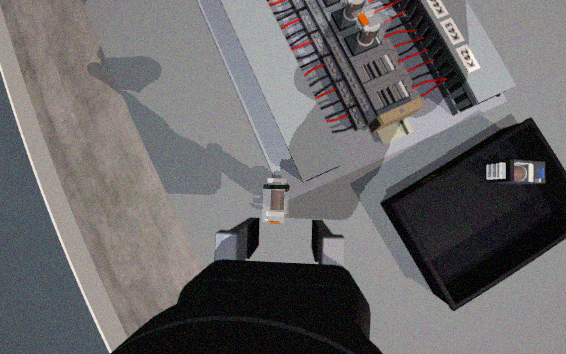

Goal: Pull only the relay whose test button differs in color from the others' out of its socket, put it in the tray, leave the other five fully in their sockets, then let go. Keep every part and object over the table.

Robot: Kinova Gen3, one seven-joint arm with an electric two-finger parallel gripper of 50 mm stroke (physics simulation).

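Frame: origin at the arm's base, x right, y ahead, z up, level; centimetres.
Where they show: gripper, fingertip midpoint: [285,232].
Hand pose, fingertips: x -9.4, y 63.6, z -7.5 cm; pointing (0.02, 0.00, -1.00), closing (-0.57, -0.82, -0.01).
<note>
Things, the pixels of their top centre, and the offset from my fingertips. "pt": a spot on its surface instead.
- relay at its top centre: [275,200] dx +2.7, dy -0.3, dz -3.7 cm
- relay with a blue button, top centre: [525,171] dx -8.4, dy -21.9, dz -3.9 cm
- black tray at a spot on its surface: [419,256] pt dx -9.4, dy -8.8, dz -4.6 cm
- relay with an orange button, top centre: [371,15] dx +11.0, dy -16.0, dz +0.1 cm
- K43 at a spot on its surface: [452,31] pt dx +6.6, dy -23.3, dz -2.6 cm
My gripper [285,232] is open, with nothing between its fingers. A relay [276,200] with an orange button lies on the table just ahead of the fingertips, slightly left of the middle of the gap, its orange end toward the gripper. A relay with a blue button [526,172] lies on its side in the black tray [419,256] at the right. In the socket row at the top, two sockets [392,93] nearest the tray hold no relay. Beyond them a relay with an orange button [369,34] stands in its socket, and part of another shows behind it.
The panel [265,75] with its raised left edge reaches down close to the loose relay. Red and black wires run along both sides of the sockets. Labels K42 [468,58] and K43 [452,31] mark the duct. The table's edge [55,200] runs down the left.
</note>
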